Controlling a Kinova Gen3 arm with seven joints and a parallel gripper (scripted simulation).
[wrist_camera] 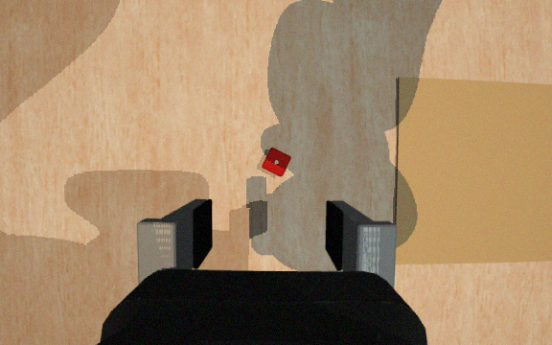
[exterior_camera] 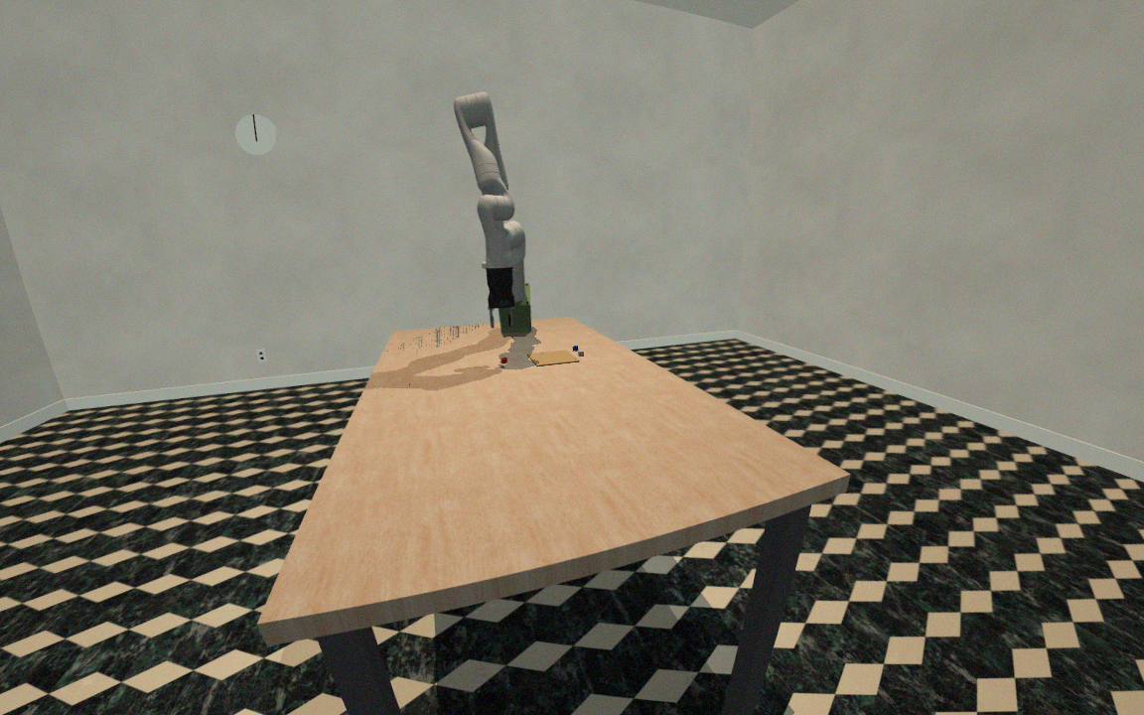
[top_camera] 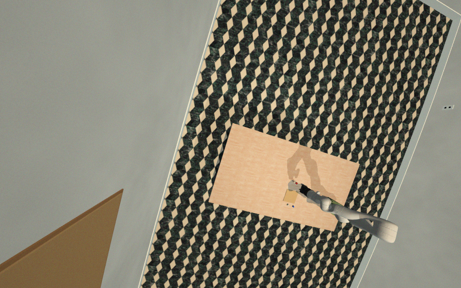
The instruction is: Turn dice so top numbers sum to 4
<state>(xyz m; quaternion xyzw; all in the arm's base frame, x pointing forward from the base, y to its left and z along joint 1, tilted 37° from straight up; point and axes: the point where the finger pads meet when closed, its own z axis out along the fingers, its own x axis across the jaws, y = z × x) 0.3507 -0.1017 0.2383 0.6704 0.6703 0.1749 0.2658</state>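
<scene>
My hand is 20 mm past the red die, 10 mm to the right of it and 130 mm above it. From my hand the other things lie so: tan mat 10 mm behind, 160 mm to the left, 140 mm below; blue die 70 mm behind, 270 mm to the left, 130 mm below; white die 260 mm to the left, 130 mm below.
</scene>
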